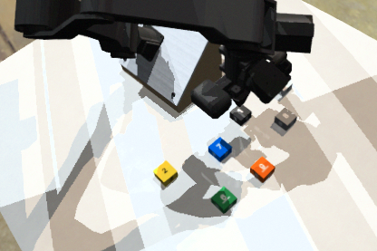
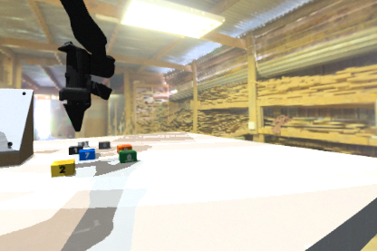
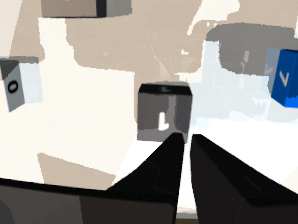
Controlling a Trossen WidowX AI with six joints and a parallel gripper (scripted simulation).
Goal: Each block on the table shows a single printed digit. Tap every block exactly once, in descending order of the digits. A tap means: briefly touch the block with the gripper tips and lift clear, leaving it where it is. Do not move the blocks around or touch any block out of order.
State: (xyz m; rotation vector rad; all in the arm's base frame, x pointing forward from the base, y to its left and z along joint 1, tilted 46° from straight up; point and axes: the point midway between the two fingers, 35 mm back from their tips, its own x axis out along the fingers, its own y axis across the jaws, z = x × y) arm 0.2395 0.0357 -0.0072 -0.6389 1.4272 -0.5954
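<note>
Now: the dark grey block 50 mm below my gripper tip, 10 mm to the left of it and 10 mm behind it. Round my gripper tip: blue block (80 mm to the right, 50 mm below, 20 mm ahead); then light block (130 mm to the left, 50 mm below, 10 mm ahead); then orange block (110 mm ahead, 50 mm to the right, 50 mm below).
</note>
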